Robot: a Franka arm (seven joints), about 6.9 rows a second.
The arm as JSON. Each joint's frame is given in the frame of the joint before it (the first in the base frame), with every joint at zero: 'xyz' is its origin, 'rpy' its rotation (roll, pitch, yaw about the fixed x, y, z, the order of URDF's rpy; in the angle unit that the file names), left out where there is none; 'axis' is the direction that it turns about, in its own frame. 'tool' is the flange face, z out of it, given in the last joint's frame.
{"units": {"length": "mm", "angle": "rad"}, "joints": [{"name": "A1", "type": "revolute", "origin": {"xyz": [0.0, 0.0, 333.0]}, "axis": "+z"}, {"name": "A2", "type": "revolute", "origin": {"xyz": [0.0, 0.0, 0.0]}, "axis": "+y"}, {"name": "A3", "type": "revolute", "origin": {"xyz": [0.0, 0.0, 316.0]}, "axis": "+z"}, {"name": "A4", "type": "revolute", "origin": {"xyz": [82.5, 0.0, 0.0]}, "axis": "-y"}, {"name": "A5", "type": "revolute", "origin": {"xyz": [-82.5, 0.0, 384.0]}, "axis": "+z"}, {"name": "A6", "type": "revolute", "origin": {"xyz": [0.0, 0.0, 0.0]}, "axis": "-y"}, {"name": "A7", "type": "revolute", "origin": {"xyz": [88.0, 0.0, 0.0]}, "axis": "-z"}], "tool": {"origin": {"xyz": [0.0, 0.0, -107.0], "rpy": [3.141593, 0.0, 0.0]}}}
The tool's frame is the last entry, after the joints.
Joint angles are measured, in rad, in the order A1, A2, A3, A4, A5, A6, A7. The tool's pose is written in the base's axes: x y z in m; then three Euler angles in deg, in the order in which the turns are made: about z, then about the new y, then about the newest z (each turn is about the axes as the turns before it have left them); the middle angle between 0 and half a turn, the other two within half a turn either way. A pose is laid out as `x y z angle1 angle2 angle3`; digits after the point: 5 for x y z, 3 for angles.
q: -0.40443, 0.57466, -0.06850, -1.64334, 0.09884, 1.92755, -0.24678
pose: 0.58467 -0.28644 0.26072 142.152 163.246 -22.459
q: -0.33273, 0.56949, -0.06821, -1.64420, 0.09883, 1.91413, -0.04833
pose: 0.60233 -0.24292 0.26301 146.411 162.721 -10.978
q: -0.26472, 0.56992, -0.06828, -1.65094, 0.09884, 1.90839, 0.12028
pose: 0.61482 -0.20064 0.25968 150.697 161.993 -0.904
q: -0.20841, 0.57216, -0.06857, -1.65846, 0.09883, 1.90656, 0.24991
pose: 0.62252 -0.16529 0.25511 154.299 161.343 6.946
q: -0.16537, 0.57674, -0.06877, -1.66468, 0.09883, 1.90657, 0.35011
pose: 0.62682 -0.13808 0.24967 157.124 160.740 13.090
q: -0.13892, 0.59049, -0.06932, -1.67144, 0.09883, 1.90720, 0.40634
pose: 0.62700 -0.12132 0.23823 159.310 159.631 17.069
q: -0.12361, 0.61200, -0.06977, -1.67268, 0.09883, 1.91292, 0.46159
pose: 0.62691 -0.11184 0.22431 160.831 158.686 20.963
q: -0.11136, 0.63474, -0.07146, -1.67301, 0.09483, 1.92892, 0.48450
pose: 0.62733 -0.10560 0.21044 162.634 158.334 23.412
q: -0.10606, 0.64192, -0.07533, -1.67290, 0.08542, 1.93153, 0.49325
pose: 0.62687 -0.10513 0.20611 164.600 158.139 25.507
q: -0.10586, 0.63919, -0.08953, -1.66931, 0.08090, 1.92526, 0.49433
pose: 0.62617 -0.11348 0.20930 165.750 158.221 27.295
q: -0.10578, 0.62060, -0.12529, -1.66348, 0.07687, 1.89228, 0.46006
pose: 0.62209 -0.13360 0.22314 167.243 157.875 28.543
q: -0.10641, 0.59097, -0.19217, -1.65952, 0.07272, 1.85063, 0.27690
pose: 0.61198 -0.17096 0.24492 169.050 157.611 23.341
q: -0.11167, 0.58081, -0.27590, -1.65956, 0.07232, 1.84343, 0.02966
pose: 0.59680 -0.21992 0.25688 170.992 157.953 15.933
